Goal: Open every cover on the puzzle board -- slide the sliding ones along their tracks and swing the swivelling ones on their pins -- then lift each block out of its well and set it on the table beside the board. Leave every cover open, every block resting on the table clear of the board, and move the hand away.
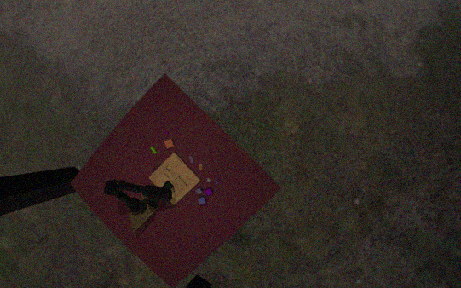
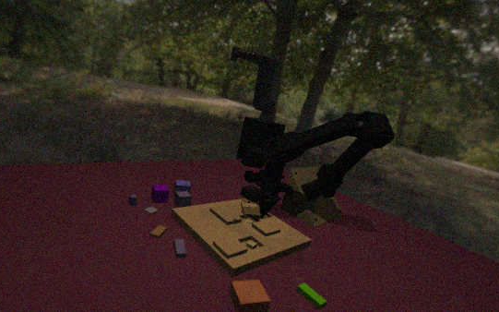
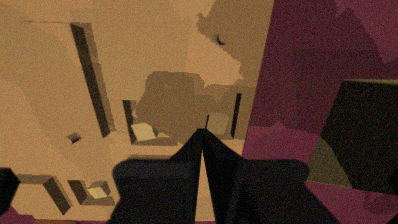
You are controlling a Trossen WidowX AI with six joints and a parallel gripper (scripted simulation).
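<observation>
Right now my gripper tip is 21 cm to the left of the dark block and 16 cm short of it. Also, from my gripper tip: green bar (27 cm to the left, 17 cm ahead, 2 cm below); flat orange tile (31 cm ahead, 10 cm to the right, 2 cm below); grey bar (31 cm ahead, 2 cm below, 1 cm to the right).
</observation>
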